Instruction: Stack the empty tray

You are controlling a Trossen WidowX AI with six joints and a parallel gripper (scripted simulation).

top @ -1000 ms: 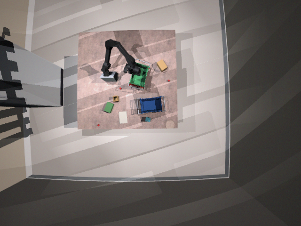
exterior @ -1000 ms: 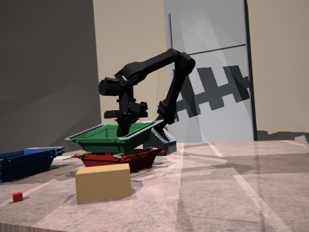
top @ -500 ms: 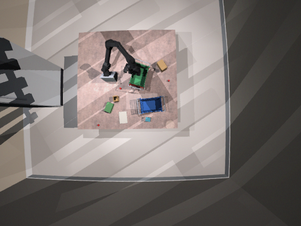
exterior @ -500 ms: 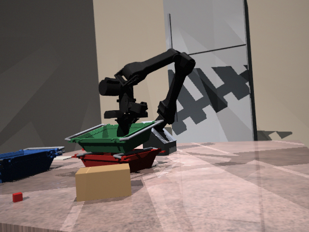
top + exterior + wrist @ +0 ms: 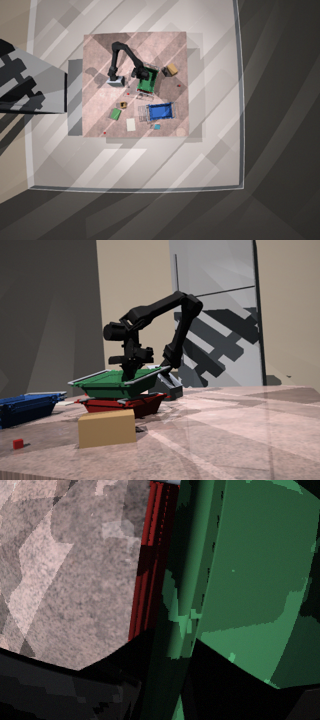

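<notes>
My gripper tip is now 70 mm short of the green tray, 10 mm to the left of it and 20 mm below it. The rest, counted from my gripper tip: white card 80 mm behind, 530 mm to the right, 100 mm below; then green block 260 mm behind, 430 mm to the right, 80 mm below; then small tan box 190 mm behind, 310 mm to the right, 90 mm below.
</notes>
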